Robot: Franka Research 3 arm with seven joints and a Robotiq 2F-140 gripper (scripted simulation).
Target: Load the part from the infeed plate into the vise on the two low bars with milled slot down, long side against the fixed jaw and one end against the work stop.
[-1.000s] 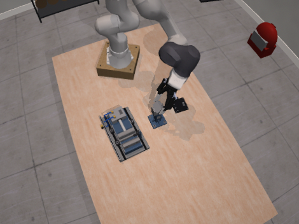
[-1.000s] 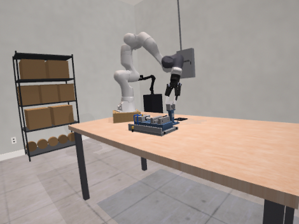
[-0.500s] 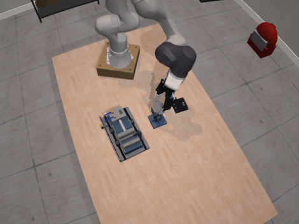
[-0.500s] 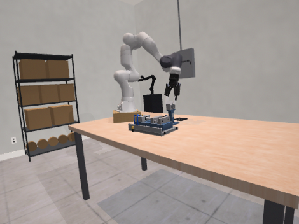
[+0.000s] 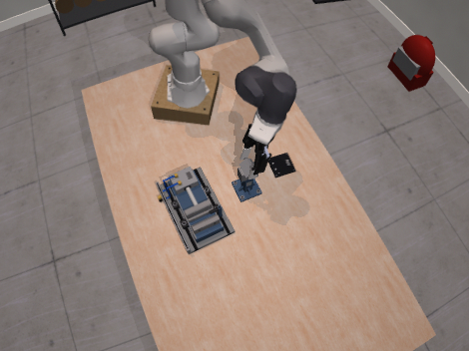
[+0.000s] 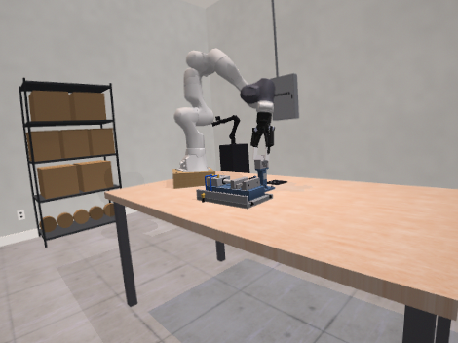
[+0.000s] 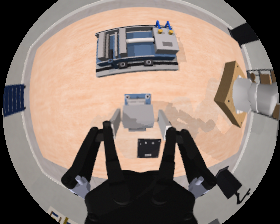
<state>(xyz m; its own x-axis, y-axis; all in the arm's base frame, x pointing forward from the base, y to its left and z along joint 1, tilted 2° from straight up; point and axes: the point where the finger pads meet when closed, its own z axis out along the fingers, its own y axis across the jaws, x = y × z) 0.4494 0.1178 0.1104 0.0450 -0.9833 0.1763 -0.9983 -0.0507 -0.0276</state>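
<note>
My gripper is now 3 cm above the part. Round my hand: vise 22 cm to the right, 14 cm below, 3 cm ahead; black infeed plate 18 cm below, 16 cm to the left, 5 cm behind.
</note>
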